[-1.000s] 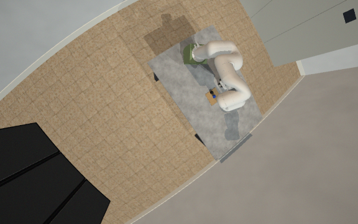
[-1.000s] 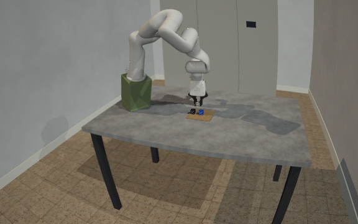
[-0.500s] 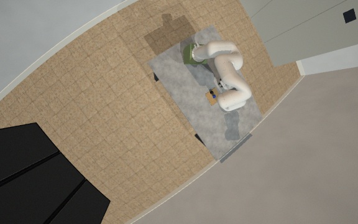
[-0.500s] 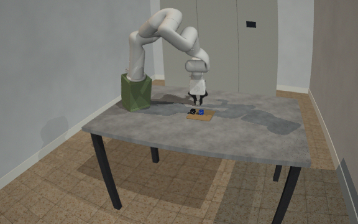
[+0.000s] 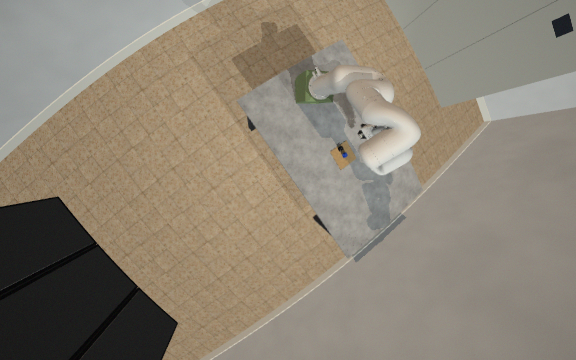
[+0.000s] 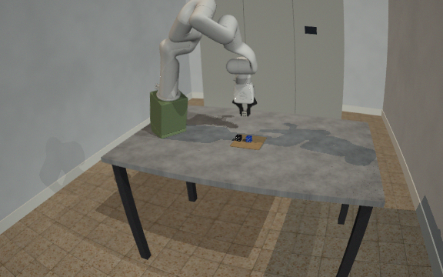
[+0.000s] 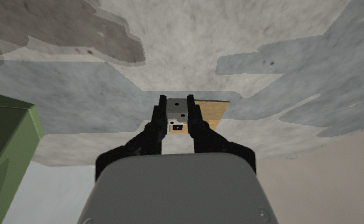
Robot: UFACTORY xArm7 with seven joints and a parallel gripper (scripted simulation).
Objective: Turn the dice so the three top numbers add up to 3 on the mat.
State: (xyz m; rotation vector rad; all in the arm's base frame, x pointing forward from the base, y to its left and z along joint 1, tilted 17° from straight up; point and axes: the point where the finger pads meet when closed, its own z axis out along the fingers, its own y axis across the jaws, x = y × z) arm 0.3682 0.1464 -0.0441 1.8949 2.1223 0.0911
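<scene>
The black die is 1 cm ahead of my hand, 13 cm to the right of it and 9 cm below it. Also, from my hand: tan mat: 6 cm ahead, 13 cm to the right, 10 cm below; then white die: 1 cm below; then blue die: 6 cm ahead, 13 cm to the right, 9 cm below.
</scene>
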